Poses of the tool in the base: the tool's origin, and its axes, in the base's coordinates. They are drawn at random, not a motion.
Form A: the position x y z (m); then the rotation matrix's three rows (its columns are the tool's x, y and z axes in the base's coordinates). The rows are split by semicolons.
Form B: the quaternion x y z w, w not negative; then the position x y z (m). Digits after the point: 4 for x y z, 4 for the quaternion.
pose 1, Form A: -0.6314, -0.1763, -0.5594; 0.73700, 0.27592, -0.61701; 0.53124, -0.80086, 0.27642; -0.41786, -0.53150, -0.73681
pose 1, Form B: -0.9048, -0.2230, 0.2859, 0.2232, -0.6314, -0.1763, -0.5594
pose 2, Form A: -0.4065, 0.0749, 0.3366; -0.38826, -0.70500, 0.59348; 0.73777, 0.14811, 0.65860; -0.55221, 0.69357, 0.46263
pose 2, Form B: 0.0158, 0.5181, 0.6525, 0.5528, -0.4065, 0.0749, 0.3366
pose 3, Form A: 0.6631, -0.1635, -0.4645; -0.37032, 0.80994, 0.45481; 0.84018, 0.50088, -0.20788; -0.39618, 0.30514, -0.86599
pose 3, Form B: 0.4987, 0.8272, 0.0294, 0.2572, 0.6631, -0.1635, -0.4645
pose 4, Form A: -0.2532, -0.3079, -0.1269; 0.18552, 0.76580, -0.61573; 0.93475, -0.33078, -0.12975; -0.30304, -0.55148, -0.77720
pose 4, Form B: -0.7572, -0.5614, 0.3033, 0.1392, -0.2532, -0.3079, -0.1269
